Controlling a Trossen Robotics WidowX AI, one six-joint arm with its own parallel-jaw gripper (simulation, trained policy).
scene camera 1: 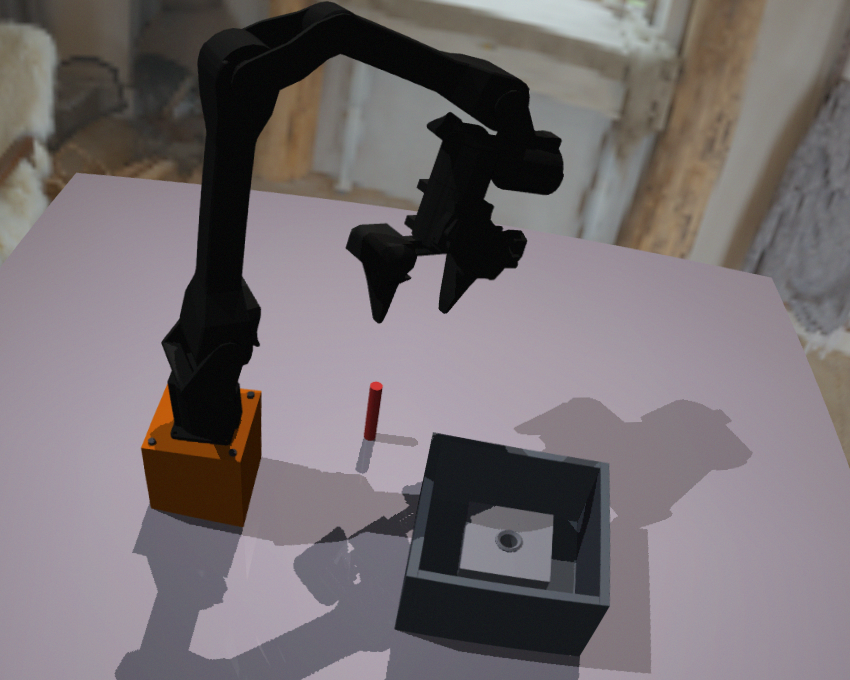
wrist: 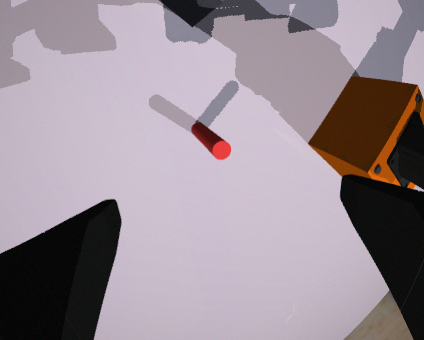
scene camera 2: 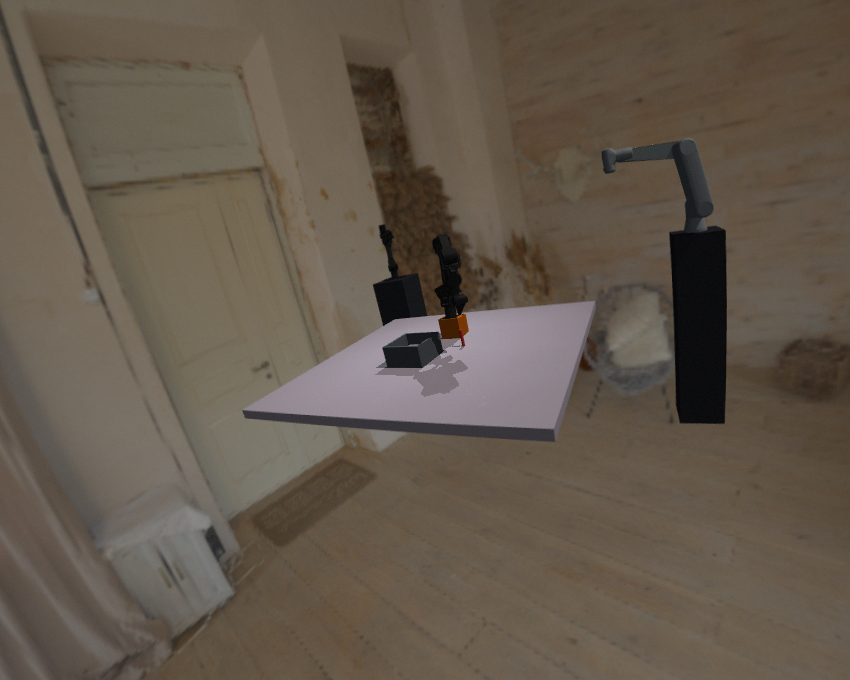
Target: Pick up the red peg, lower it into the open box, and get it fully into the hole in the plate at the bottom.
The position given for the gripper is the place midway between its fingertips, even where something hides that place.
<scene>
In view: the gripper (scene camera 1: 410,316), a red peg (scene camera 1: 375,391), a dark grey box (scene camera 2: 398,354) and a light plate (scene camera 1: 510,546).
The red peg is seen too in the wrist view (wrist: 220,149). The gripper is seen too in the wrist view (wrist: 233,199). The wrist view misses the light plate: it is out of frame.
</scene>
